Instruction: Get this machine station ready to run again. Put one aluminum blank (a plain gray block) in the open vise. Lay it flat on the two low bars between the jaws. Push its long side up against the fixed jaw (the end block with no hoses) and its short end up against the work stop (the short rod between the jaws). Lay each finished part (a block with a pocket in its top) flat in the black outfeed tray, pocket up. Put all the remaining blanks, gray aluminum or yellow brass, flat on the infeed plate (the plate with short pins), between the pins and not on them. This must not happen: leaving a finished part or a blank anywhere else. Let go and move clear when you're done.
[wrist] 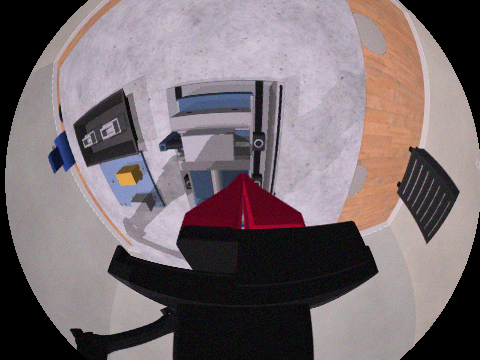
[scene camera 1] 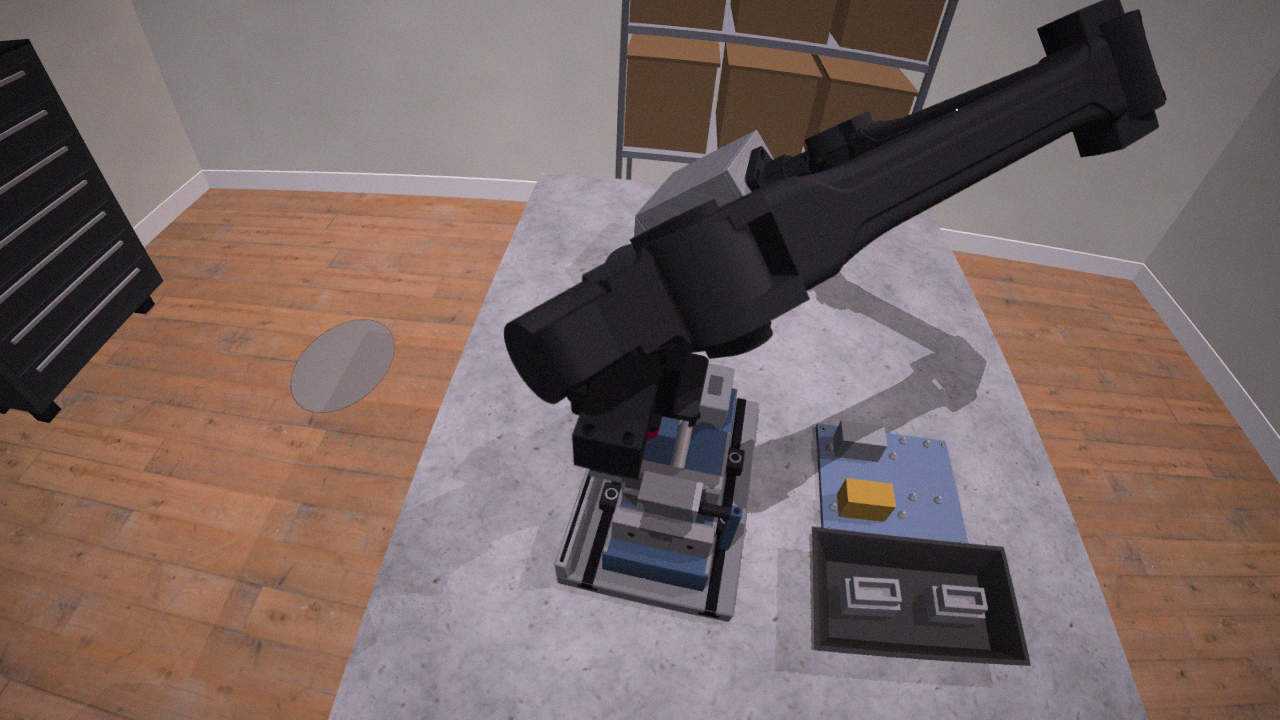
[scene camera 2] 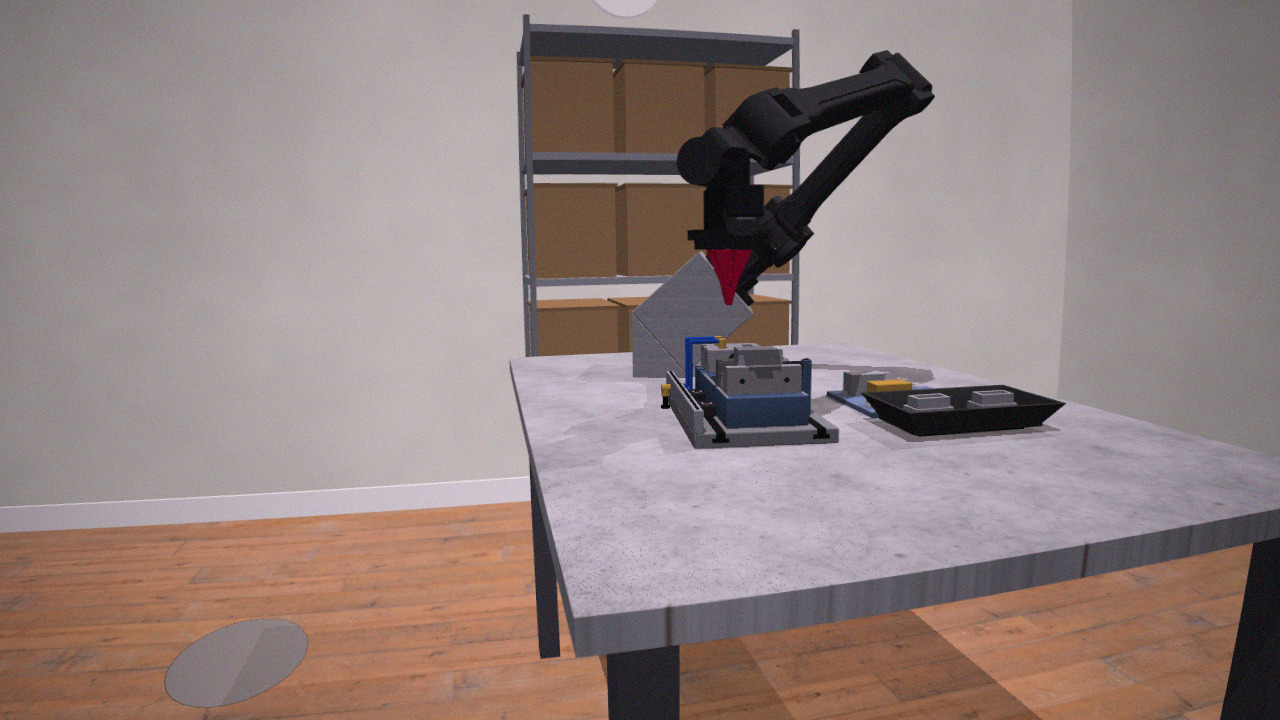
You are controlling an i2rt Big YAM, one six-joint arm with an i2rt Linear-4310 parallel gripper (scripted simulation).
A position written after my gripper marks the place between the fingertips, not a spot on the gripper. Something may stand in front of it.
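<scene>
There is a yellow brass blank [scene camera 1: 859,499] that I can see. As for my gripper [wrist: 243,180], it is visible to me there, and I see the gripper [scene camera 1: 633,446] along with the blank, while scene camera 2 also gives me a sight of my gripper [scene camera 2: 728,304].
</scene>
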